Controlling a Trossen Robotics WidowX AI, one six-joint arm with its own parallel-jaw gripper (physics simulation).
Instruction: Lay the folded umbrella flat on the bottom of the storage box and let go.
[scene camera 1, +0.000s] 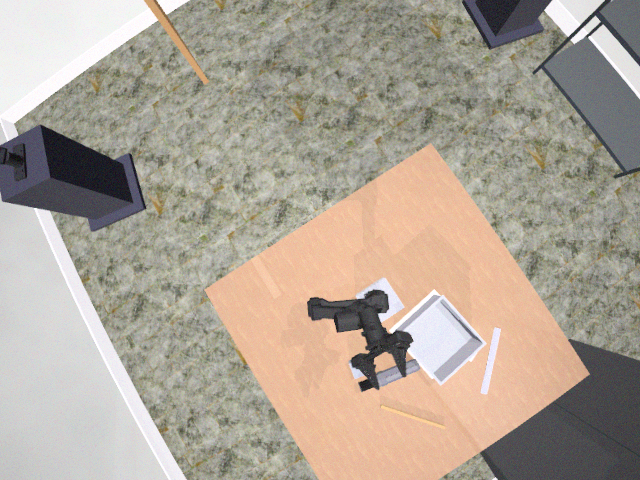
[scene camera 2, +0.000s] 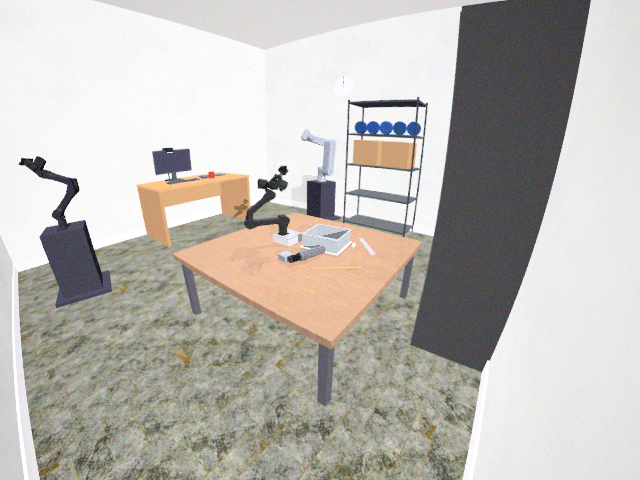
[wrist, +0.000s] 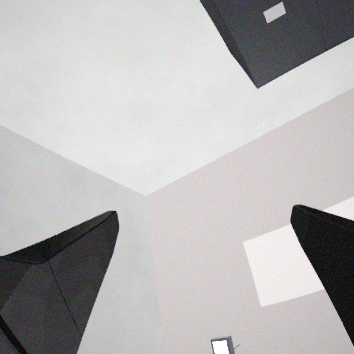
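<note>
The folded umbrella, grey with a black handle end, lies on the table beside the storage box, outside it. The storage box is white-grey, open-topped and upright, and its bottom shows bare in scene camera 1. My gripper is open, with nothing between its fingers. In scene camera 1 it overlaps the umbrella from above, but scene camera 2 shows it raised high over the table. The wrist view faces the walls and ceiling; the umbrella and box do not show there.
A small pale block sits by the umbrella's handle. A thin yellow stick and a white strip lie on the table. My arm's white base stands left of the box.
</note>
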